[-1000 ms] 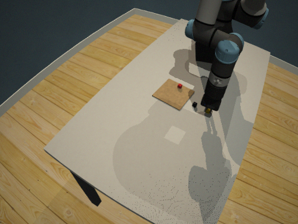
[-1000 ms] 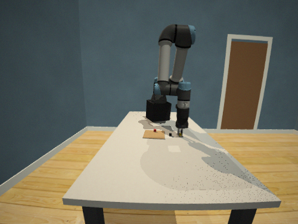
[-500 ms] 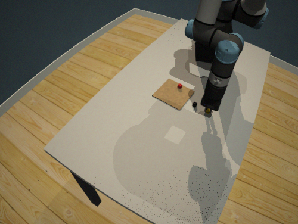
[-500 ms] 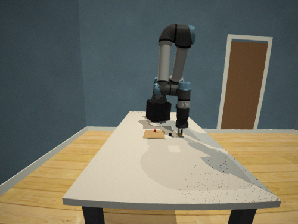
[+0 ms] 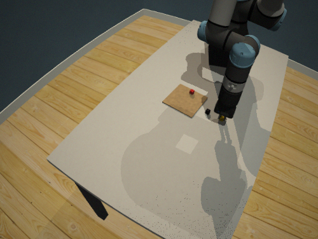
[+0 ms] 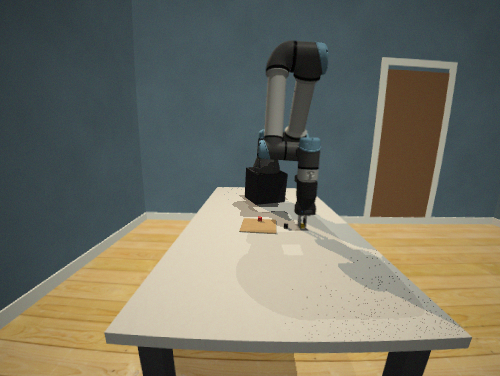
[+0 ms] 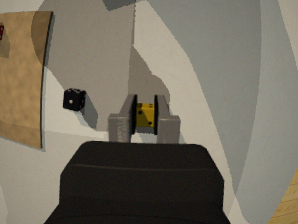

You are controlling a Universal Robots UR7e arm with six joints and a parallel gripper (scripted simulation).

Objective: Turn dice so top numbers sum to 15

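Now: hand 1 cm short of the yellow die and 1 cm above it. Round my hand: black die: 6 cm to the right, 2 cm below; red die: 17 cm to the right, 6 cm behind, 1 cm below; brown mat: 17 cm to the right, 2 cm below, 1 cm behind.
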